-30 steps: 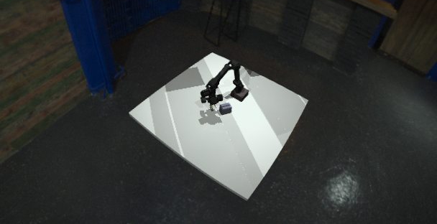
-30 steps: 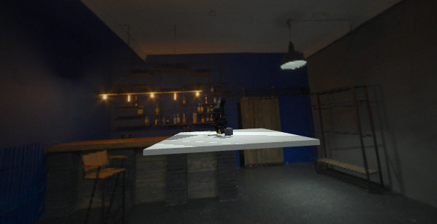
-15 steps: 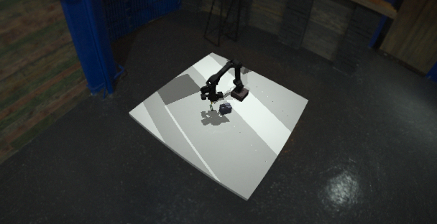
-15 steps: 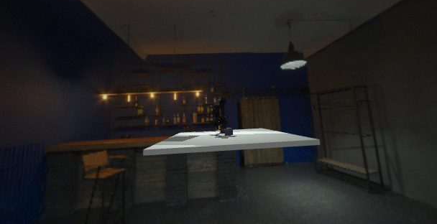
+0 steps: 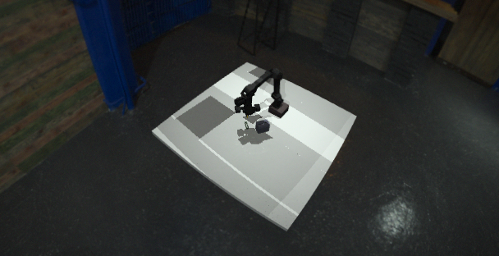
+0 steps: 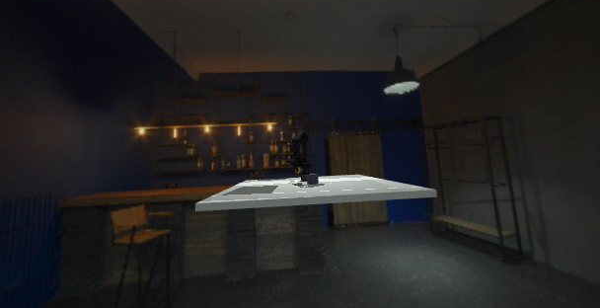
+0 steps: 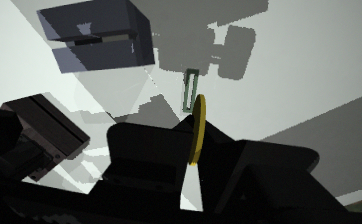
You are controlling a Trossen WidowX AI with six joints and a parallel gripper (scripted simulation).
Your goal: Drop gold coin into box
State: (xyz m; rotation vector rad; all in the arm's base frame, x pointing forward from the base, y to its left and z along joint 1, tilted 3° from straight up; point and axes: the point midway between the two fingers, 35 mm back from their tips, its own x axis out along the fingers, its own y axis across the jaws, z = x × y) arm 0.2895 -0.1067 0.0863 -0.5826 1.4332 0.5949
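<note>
The gold coin lies 20 mm above my gripper tip.
</note>
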